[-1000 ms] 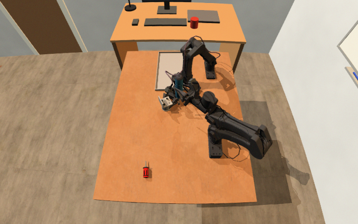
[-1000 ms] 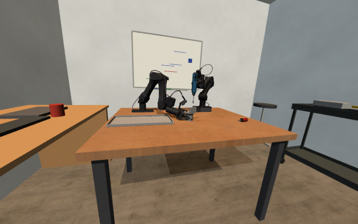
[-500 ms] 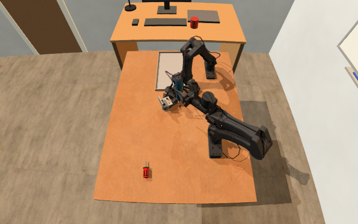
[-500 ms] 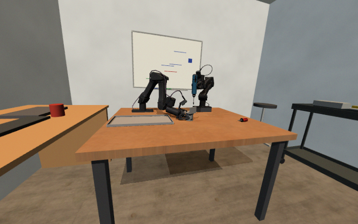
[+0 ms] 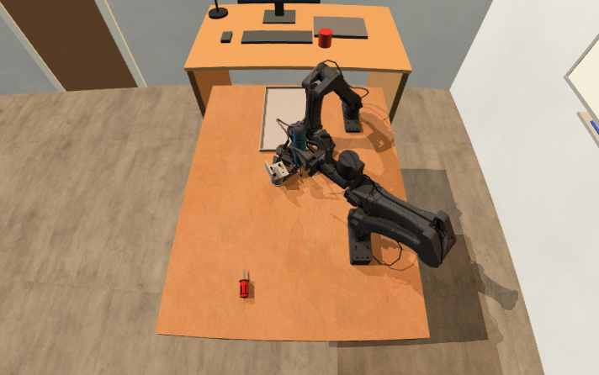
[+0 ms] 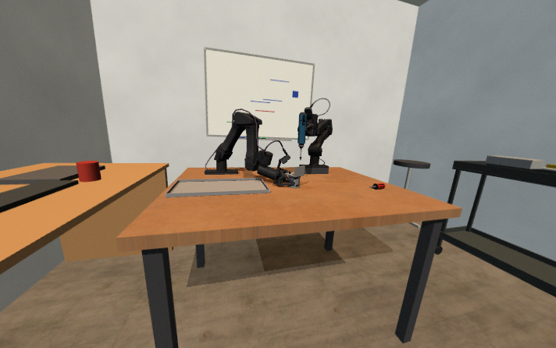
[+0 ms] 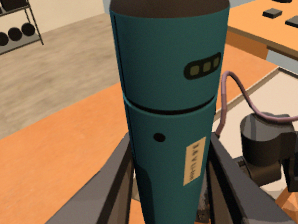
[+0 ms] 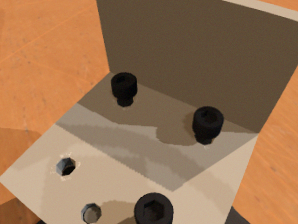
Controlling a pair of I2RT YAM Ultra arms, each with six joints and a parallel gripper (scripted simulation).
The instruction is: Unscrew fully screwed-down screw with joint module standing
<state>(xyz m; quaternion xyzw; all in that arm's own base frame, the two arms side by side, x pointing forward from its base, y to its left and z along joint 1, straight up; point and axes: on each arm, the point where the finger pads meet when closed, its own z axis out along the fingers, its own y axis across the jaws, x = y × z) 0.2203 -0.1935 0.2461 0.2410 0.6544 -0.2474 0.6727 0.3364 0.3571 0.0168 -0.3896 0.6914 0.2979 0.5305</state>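
Now: right hand 50 mm below the l-shaped bracket. Round my right hand: small red screwdriver 430 mm to the left, 80 mm ahead, 10 mm below; grey bit 130 mm above, 90 mm behind, 60 mm to the left; grey tray 360 mm to the right, 20 mm below.
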